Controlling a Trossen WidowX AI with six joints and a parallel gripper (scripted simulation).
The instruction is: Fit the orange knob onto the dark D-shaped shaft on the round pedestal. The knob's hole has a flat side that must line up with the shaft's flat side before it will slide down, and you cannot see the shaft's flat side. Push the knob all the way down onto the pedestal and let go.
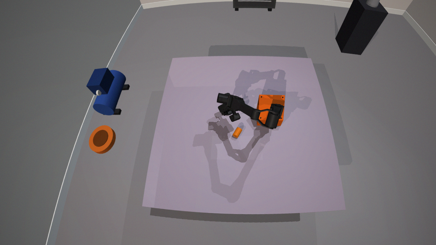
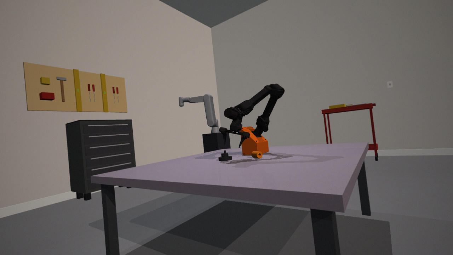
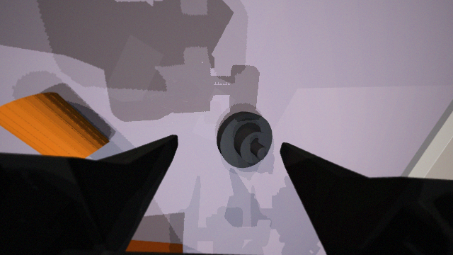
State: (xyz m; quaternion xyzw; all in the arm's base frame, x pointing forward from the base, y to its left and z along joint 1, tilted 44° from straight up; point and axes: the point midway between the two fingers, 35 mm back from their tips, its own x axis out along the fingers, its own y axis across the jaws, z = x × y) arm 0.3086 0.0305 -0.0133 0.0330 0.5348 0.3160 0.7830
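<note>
My gripper tip is 130 mm to the right of the orange knob, 70 mm past it and 60 mm above it. Round my gripper tip: short shaft 60 mm to the right, 50 mm below.
</note>
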